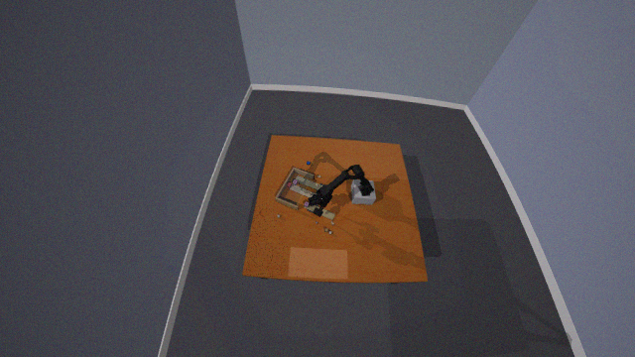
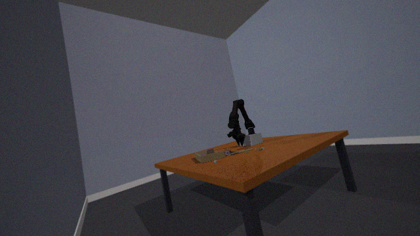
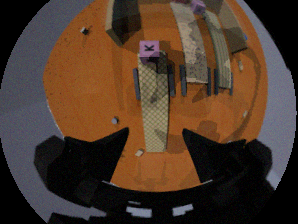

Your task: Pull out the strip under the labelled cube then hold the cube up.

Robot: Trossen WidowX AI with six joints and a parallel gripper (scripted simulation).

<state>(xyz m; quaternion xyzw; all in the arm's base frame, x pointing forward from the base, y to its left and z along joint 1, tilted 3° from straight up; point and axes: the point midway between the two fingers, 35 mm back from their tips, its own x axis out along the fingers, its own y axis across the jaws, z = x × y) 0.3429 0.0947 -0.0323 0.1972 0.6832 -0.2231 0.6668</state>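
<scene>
The pale strip lies 20 mm ahead of my gripper tip, 10 mm to the right of it and 50 mm below it.
</scene>
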